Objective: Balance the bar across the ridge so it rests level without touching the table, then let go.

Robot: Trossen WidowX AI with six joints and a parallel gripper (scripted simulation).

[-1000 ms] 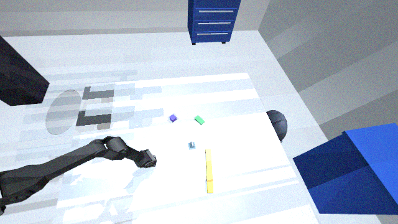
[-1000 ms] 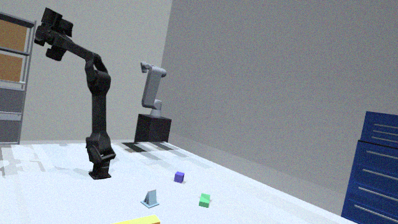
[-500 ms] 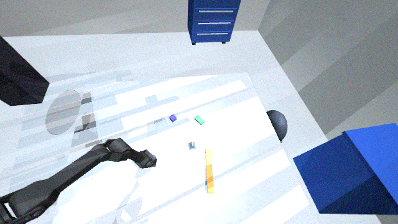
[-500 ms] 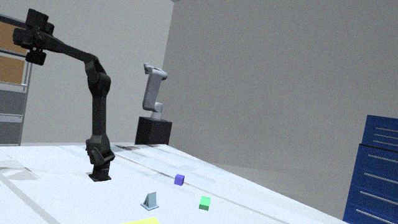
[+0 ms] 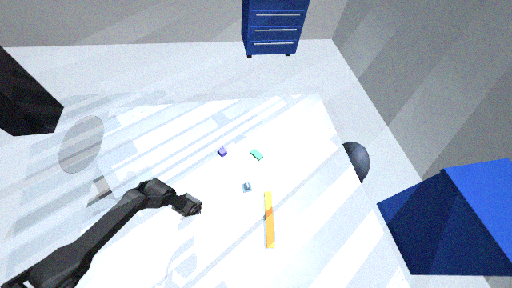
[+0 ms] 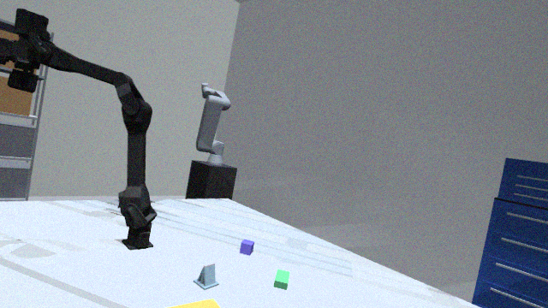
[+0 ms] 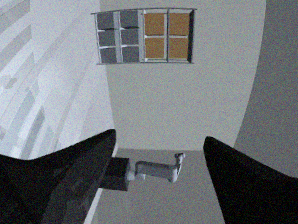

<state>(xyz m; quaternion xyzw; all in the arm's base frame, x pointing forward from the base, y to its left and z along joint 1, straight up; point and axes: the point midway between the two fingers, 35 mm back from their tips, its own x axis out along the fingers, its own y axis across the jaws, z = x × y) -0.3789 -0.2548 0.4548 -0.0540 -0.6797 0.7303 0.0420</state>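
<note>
Now: the bar 750 mm ahead of my gripper tip, 150 mm to the left of it and 450 mm below it. Round my gripper tip: green cube 750 mm ahead, 480 mm to the left, 450 mm below; purple cube 570 mm ahead, 510 mm to the left, 440 mm below.
</note>
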